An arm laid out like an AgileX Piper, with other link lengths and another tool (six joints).
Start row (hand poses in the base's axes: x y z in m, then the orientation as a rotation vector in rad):
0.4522, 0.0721, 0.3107, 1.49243, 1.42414, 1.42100
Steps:
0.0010, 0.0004, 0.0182, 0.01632, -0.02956, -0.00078
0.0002, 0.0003, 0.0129, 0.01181, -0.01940, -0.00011
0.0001, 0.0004, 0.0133, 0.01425, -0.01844, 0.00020
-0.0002, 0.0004, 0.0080, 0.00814, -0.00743, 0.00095
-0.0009, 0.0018, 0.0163, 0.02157, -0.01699, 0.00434
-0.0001, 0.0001, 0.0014, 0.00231, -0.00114, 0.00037
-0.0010, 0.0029, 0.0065, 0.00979, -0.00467, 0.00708
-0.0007, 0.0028, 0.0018, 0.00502, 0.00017, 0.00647
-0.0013, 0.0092, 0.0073, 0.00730, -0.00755, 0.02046
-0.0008, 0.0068, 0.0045, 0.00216, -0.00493, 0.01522
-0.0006, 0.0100, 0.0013, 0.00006, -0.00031, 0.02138
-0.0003, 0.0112, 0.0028, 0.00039, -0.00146, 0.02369
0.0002, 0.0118, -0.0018, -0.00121, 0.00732, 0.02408
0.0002, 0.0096, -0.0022, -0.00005, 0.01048, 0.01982
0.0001, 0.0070, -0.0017, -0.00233, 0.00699, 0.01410
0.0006, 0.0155, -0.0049, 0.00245, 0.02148, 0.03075
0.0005, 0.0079, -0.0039, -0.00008, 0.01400, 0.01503
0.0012, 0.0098, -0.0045, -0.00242, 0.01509, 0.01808
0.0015, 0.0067, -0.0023, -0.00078, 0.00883, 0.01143
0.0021, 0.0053, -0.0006, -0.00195, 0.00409, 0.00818
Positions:
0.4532, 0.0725, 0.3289, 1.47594, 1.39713, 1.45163
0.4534, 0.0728, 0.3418, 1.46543, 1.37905, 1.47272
0.4535, 0.0732, 0.3551, 1.45702, 1.36036, 1.49546
0.4533, 0.0736, 0.3631, 1.45465, 1.35223, 1.50724
0.4524, 0.0754, 0.3794, 1.44985, 1.33377, 1.53802
0.4523, 0.0755, 0.3808, 1.45001, 1.33209, 1.54089
0.4513, 0.0784, 0.3873, 1.44830, 1.33007, 1.55646
0.4506, 0.0812, 0.3891, 1.44857, 1.33310, 1.56490
0.4493, 0.0904, 0.3964, 1.43630, 1.34315, 1.58833
0.4485, 0.0972, 0.4009, 1.42575, 1.35298, 1.60248
0.4479, 0.1072, 0.4022, 1.41551, 1.37236, 1.61629
0.4476, 0.1184, 0.4050, 1.40300, 1.39299, 1.63236
0.4478, 0.1302, 0.4032, 1.39795, 1.41996, 1.64285
0.4480, 0.1398, 0.4010, 1.39865, 1.44412, 1.65013
0.4481, 0.1468, 0.3993, 1.39734, 1.46255, 1.65330
0.4487, 0.1623, 0.3944, 1.40468, 1.50159, 1.66424
0.4492, 0.1702, 0.3905, 1.41112, 1.52349, 1.66659
0.4504, 0.1800, 0.3860, 1.41576, 1.55042, 1.66777
0.4519, 0.1867, 0.3837, 1.41827, 1.56663, 1.66951
0.4540, 0.1920, 0.3831, 1.41701, 1.57791, 1.67034

